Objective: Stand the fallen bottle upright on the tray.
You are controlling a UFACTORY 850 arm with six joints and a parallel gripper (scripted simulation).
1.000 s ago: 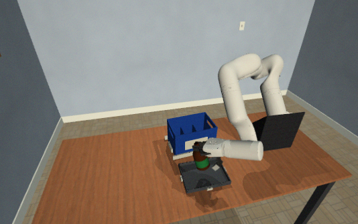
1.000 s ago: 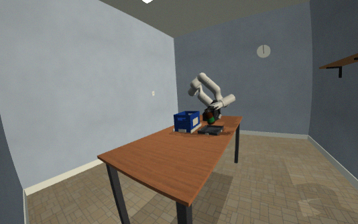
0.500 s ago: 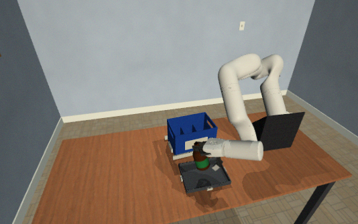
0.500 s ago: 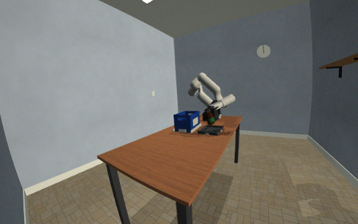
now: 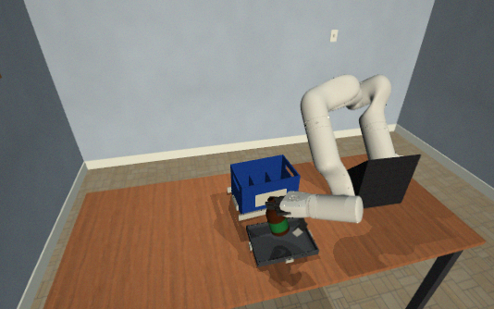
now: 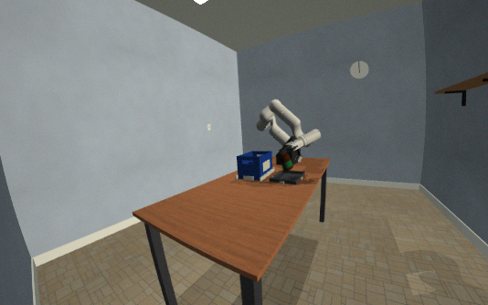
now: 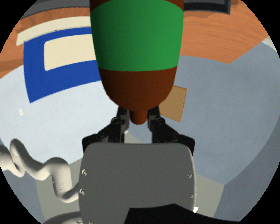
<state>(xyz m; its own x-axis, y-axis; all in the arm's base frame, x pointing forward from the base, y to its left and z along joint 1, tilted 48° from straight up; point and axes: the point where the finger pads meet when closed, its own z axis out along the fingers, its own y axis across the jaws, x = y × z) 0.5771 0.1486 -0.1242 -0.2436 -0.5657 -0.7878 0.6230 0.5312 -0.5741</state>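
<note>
The bottle lies 6 cm below my hand, 1 cm to the left of it and 1 cm behind it. From my hand the other things lie so: blue crate 25 cm to the right, 12 cm below, 2 cm behind; tray 19 cm below, 4 cm behind, 2 cm to the left.
</note>
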